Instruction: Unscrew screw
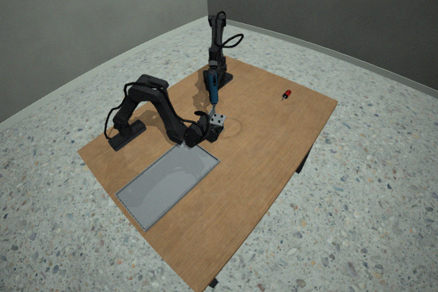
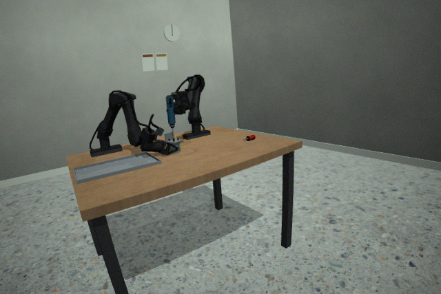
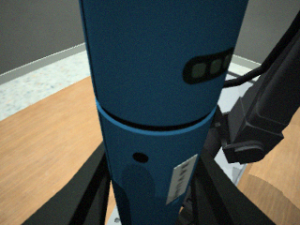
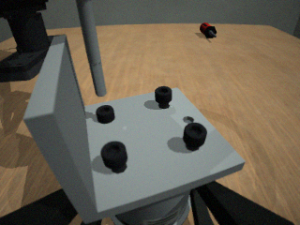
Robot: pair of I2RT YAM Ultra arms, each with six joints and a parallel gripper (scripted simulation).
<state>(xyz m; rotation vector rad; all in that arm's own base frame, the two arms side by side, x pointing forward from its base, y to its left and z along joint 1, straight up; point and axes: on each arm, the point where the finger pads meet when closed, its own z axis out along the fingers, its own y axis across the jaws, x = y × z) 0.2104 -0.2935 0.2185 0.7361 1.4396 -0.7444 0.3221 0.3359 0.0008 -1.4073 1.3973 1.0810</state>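
Right now the joint module is 1 cm above my right hand. Round my right hand: grey L-shaped bracket: 5 cm above; then flat grey tray: 7 cm ahead, 35 cm to the right, 2 cm below; then screw: 2 cm behind, 1 cm to the left, 4 cm above.
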